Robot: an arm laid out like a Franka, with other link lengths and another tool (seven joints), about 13 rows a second.
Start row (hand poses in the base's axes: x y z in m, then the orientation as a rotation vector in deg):
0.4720 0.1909 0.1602 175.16 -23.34 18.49
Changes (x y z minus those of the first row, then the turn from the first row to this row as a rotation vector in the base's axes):
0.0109 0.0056 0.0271 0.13 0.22 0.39
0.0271 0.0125 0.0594 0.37 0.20 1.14
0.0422 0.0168 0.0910 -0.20 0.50 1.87
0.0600 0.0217 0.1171 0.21 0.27 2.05
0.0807 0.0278 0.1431 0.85 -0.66 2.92
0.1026 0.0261 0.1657 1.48 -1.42 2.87
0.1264 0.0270 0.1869 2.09 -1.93 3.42
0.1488 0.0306 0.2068 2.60 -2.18 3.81
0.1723 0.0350 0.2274 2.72 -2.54 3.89
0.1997 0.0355 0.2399 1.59 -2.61 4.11
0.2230 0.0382 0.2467 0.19 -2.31 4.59
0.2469 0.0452 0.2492 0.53 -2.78 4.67
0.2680 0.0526 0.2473 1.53 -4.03 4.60
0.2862 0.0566 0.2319 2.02 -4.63 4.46
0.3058 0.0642 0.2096 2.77 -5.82 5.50
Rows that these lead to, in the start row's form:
0.4829 0.1965 0.1873 175.41 -22.78 18.15
0.4991 0.2034 0.2196 175.86 -21.70 18.19
0.5142 0.2077 0.2512 175.53 -20.42 17.82
0.5320 0.2126 0.2773 175.97 -20.27 18.13
0.5527 0.2187 0.3033 176.80 -19.16 19.54
0.5746 0.2170 0.3259 177.36 -19.43 20.66
0.5984 0.2179 0.3471 -177.40 18.70 -21.34
0.6208 0.2215 0.3670 -176.85 18.12 -21.56
0.6443 0.2259 0.3876 -176.62 18.01 -22.07
0.6717 0.2264 0.4001 -177.70 17.60 -22.55
0.6950 0.2291 0.4069 176.49 -16.49 22.22
0.7189 0.2361 0.4094 176.81 -16.47 22.93
0.7400 0.2435 0.4075 -177.30 16.85 -24.74
0.7582 0.2475 0.3921 -176.61 17.11 -25.48
0.7778 0.2551 0.3698 -175.51 15.56 -27.02

